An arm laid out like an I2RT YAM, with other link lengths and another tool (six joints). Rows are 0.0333 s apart.
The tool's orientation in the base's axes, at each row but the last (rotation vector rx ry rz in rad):
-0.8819, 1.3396, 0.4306
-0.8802, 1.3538, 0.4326
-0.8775, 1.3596, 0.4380
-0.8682, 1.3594, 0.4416
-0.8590, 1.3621, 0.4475
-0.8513, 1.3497, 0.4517
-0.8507, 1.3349, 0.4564
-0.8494, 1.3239, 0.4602
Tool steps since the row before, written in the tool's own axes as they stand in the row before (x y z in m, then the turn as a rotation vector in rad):
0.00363, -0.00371, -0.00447, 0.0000, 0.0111, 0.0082
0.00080, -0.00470, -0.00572, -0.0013, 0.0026, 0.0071
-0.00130, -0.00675, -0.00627, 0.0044, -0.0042, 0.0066
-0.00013, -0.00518, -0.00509, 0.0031, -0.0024, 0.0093
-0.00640, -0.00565, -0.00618, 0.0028, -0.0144, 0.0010
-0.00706, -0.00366, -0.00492, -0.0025, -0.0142, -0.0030
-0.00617, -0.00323, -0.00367, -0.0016, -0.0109, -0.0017
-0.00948, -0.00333, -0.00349, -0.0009, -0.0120, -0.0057
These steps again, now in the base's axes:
0.00056, -0.00644, -0.00227, -0.0027, 0.0131, -0.0035
-0.00017, -0.00740, 0.00077, 0.0025, 0.0072, 0.0003
0.00056, -0.00866, 0.00337, 0.0083, 0.0014, -0.0032
0.00040, -0.00705, 0.00170, 0.0085, 0.0049, -0.0025
-0.00118, -0.00696, 0.00782, 0.0117, -0.0089, 0.0012
-0.00199, -0.00473, 0.00782, 0.0078, -0.0108, 0.0063
-0.00135, -0.00374, 0.00680, 0.0065, -0.0079, 0.0045
-0.00192, -0.00316, 0.00997, 0.0048, -0.0117, 0.0041

